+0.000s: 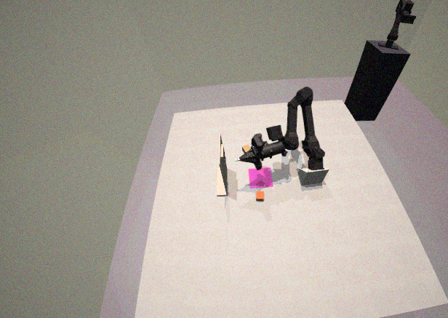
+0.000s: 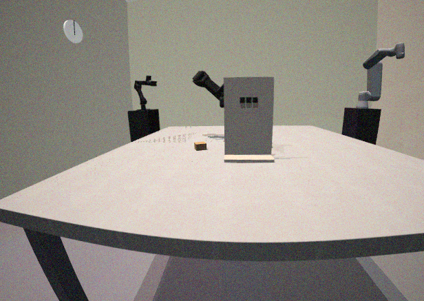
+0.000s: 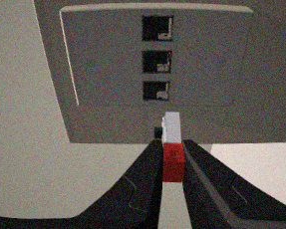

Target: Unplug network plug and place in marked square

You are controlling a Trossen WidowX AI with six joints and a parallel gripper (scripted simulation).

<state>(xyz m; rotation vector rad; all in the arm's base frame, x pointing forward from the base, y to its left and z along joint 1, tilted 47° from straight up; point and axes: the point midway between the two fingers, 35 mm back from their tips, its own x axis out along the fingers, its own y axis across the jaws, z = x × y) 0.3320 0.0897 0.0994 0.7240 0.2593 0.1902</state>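
The magenta marked square lies 100 mm behind my gripper tip, 20 mm to the right of it and 200 mm below it. Round my gripper tip: network plug (right at my gripper tip); then panel (90 mm ahead, 70 mm below).
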